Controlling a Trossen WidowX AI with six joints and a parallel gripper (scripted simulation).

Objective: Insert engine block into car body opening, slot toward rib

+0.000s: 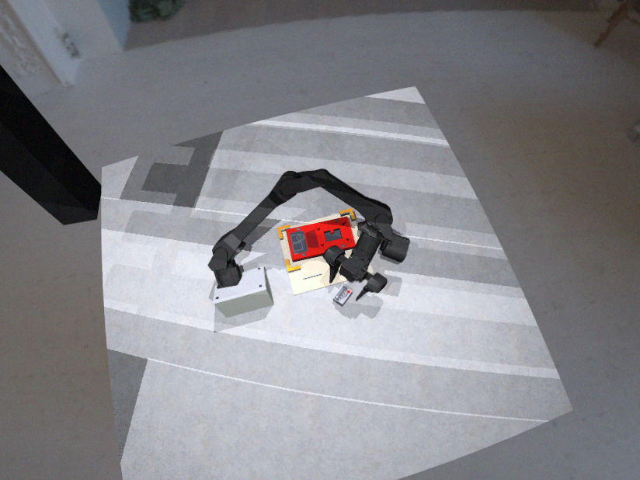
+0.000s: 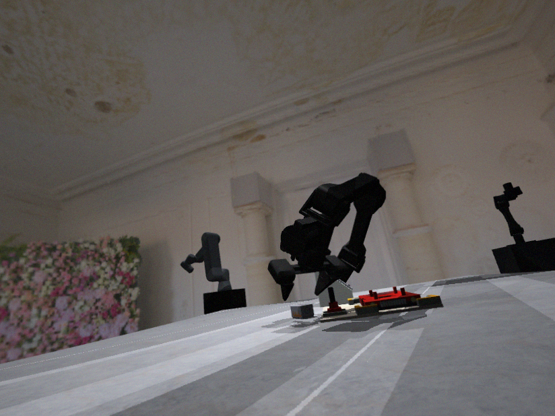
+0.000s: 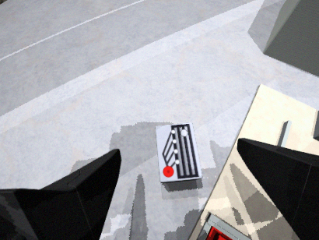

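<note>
My gripper tip is 10 mm past the grey engine block and 40 mm above it.
</note>
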